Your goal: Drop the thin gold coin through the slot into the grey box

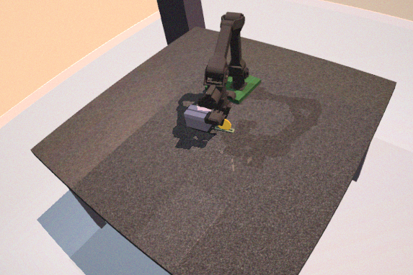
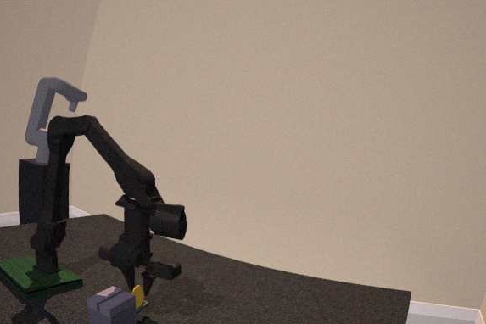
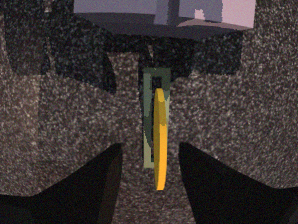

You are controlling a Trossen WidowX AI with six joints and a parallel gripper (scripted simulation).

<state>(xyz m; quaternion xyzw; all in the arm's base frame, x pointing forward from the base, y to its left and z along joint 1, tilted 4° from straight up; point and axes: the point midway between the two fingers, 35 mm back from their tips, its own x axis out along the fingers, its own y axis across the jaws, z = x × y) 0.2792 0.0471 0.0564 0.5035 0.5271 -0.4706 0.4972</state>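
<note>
Now: the gold coin 10 mm behind my gripper tip and 10 mm below it.
</note>
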